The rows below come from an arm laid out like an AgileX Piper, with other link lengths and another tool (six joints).
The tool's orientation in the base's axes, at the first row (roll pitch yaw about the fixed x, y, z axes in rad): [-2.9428 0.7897 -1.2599]
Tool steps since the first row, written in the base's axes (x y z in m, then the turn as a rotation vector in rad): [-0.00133 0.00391 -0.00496 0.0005 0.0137 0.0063]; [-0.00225 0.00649 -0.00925 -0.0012 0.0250 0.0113]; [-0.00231 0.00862 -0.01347 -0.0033 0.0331 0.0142]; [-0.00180 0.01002 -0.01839 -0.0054 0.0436 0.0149]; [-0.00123 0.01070 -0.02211 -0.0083 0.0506 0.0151]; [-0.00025 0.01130 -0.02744 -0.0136 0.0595 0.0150]
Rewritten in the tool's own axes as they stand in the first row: [0.00061 0.00134 0.00628 -0.0135 -0.0036 0.0055]; [0.00173 0.00240 0.01113 -0.0250 -0.0046 0.0103]; [0.00329 0.00269 0.01559 -0.0330 -0.0043 0.0142]; [0.00596 0.00265 0.01998 -0.0410 -0.0041 0.0214]; [0.00826 0.00249 0.02303 -0.0464 -0.0024 0.0264]; [0.01186 0.00218 0.02712 -0.0535 0.0013 0.0330]
